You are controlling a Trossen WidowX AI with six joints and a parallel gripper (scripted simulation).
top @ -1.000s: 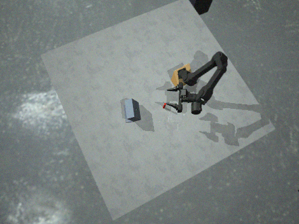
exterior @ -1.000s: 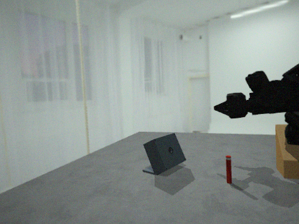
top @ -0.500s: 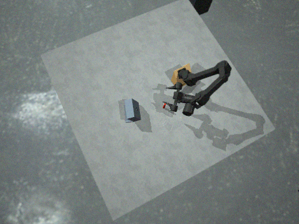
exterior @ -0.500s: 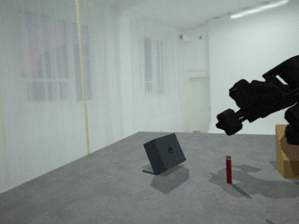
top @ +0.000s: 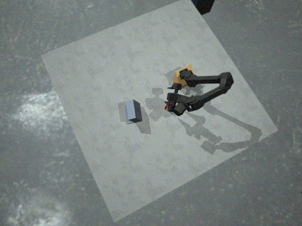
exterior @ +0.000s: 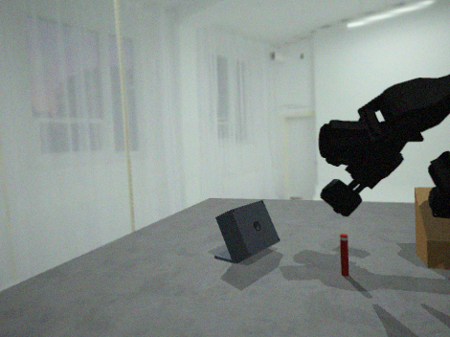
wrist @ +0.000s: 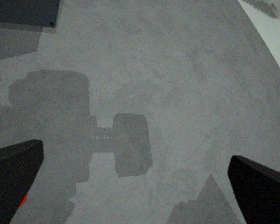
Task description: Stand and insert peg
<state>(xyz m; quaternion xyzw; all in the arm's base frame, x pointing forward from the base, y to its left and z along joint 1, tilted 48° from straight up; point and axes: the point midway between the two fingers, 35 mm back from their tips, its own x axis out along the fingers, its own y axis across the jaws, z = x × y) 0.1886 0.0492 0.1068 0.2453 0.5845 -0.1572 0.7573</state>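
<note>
The red peg is 9 cm below my gripper tip, 5 cm to the left of it and 1 cm ahead of it. Round my gripper tip: sloped dark panel (23 cm ahead, 8 cm below, 1 cm to the right).
</note>
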